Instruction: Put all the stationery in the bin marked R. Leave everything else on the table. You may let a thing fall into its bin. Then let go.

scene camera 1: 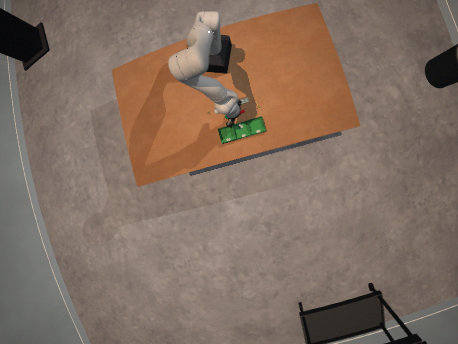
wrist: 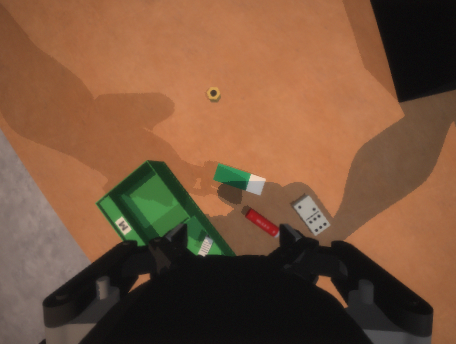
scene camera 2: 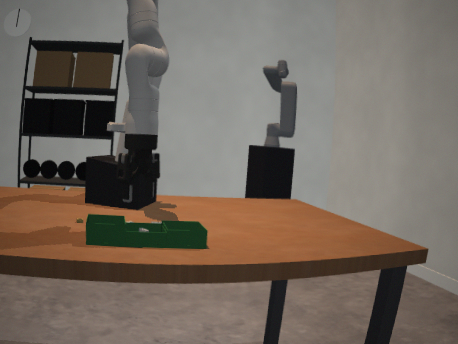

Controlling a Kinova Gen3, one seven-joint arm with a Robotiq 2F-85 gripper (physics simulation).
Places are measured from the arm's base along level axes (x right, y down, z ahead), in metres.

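Where they show: gripper, fingertip midpoint: [wrist: 233, 234] [scene camera 2: 138, 199]; arm's base, link origin: [scene camera 1: 212, 47].
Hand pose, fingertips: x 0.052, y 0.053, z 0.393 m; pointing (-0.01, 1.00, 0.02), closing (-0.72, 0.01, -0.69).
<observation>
Each offset is from my fingertips to the top centre of the thing.
The green three-part bin {dx +0.003, dy +0.031, dz +0.077 m} [scene camera 1: 259, 125] [scene camera 2: 146, 241] [wrist: 162, 204] stands near the table's front edge. A small grey ribbed piece {dx -0.001, dy +0.055, dz +0.054 m} [scene camera 1: 240, 126] [scene camera 2: 143, 230] [wrist: 205, 246] lies in its middle compartment, R. The R label is hidden in the wrist view. A green-and-white eraser {dx +0.027, dy +0.064, dz -0.039 m} [scene camera 1: 226, 117] [wrist: 239, 179] lies on the table behind the bin. A red cylinder {dx -0.037, dy +0.063, dz -0.018 m} [scene camera 1: 242, 112] [wrist: 262, 222] with white print lies between the eraser and a white domino {dx -0.077, dy +0.070, dz -0.070 m} [scene camera 1: 244, 100] [wrist: 311, 215]. My gripper [scene camera 1: 230, 121] [scene camera 2: 141, 192] [wrist: 233, 234] is open and empty, above the table by the bin's back side.
A brass nut {dx +0.131, dy +0.069, dz -0.099 m} [scene camera 1: 208, 112] [scene camera 2: 79, 220] [wrist: 213, 93] lies beyond the eraser. A yellowish bolt {dx -0.136, dy +0.064, dz -0.018 m} [scene camera 1: 258, 105] lies right of the domino in scene camera 1. The M compartment, at one end of the bin, shows no object. The arm's black base [scene camera 1: 220, 59] [scene camera 2: 107, 182] [wrist: 422, 47] stands at the back.
</observation>
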